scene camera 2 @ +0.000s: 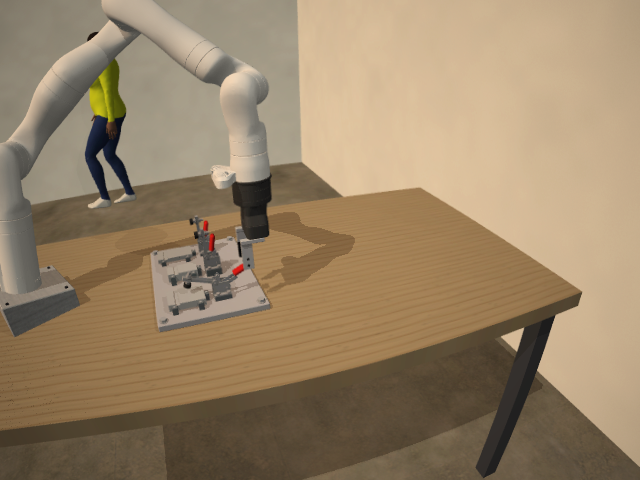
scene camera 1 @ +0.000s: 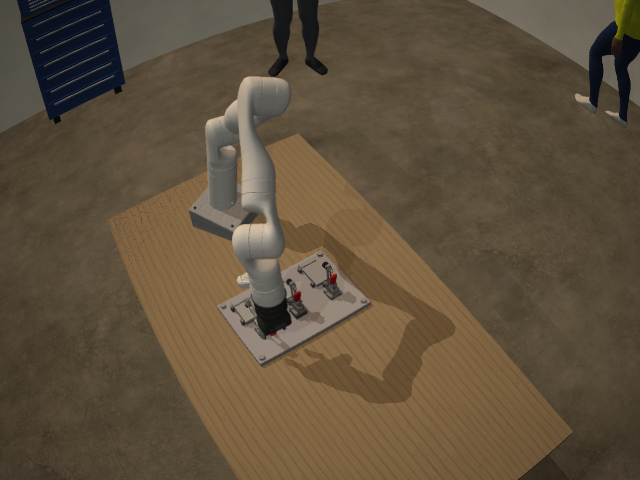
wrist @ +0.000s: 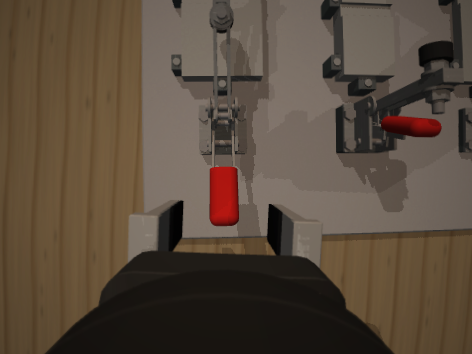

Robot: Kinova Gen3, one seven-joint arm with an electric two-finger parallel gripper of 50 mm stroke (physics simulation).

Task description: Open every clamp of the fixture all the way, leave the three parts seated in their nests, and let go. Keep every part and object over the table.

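Frame: origin at the arm's base, x back, y right, z up, level; metres.
Seen in the pictures: gripper, between the fingertips: (scene camera 2: 246, 261) (scene camera 1: 273, 331) (wrist: 225, 220); arm's base, origin of its link: (scene camera 2: 23, 285) (scene camera 1: 222, 199).
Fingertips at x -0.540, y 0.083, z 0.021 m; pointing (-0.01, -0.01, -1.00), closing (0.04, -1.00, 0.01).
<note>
Pixels of each thing's middle, then the offset from my fingertips to it. Level surfaces: height alone.
- grey fixture plate, middle of its body: (wrist: 352, 95) (scene camera 2: 201, 277) (scene camera 1: 292, 306) dx +0.102, dy -0.100, dz -0.076 m
- end clamp's handle, middle of its body: (wrist: 223, 166) (scene camera 2: 232, 273) (scene camera 1: 267, 328) dx +0.032, dy +0.004, dz -0.020 m
- middle clamp's handle, middle of its body: (wrist: 391, 134) (scene camera 2: 214, 250) (scene camera 1: 298, 302) dx +0.062, dy -0.104, dz -0.013 m
- far clamp's handle, middle of its body: (scene camera 2: 207, 235) (scene camera 1: 334, 284) dx +0.073, dy -0.213, dz -0.023 m
- wooden table, height of its surface: dz -0.083 m
The grey fixture plate (scene camera 1: 310, 328) (scene camera 2: 242, 304) (wrist: 300, 210) bears three clamps with red handles. The end clamp's handle (scene camera 1: 272, 333) (scene camera 2: 238, 269) (wrist: 223, 195) slants outward and low; its arm reaches over its part (scene camera 2: 188, 300) (wrist: 245, 50). The middle clamp's handle (scene camera 1: 297, 296) (scene camera 2: 211, 242) (wrist: 411, 126) stands up, its arm raised off its part (scene camera 2: 185, 273) (wrist: 367, 42). The far clamp's handle (scene camera 1: 333, 279) (scene camera 2: 205, 226) is also up, beside its part (scene camera 1: 316, 272). All three parts appear seated. My gripper (scene camera 2: 244, 260) (wrist: 225, 220) is open, fingers either side of the end handle, apart from it. The arm hides its fingers in scene camera 1.
The plate lies on the wooden table (scene camera 1: 413, 413) (scene camera 2: 413, 289), in front of the arm's grey base (scene camera 1: 211, 219) (scene camera 2: 41, 304). The raised clamp arms stand up beside the gripper. A blue tool cabinet (scene camera 1: 74, 56) and people stand on the floor away from the table.
</note>
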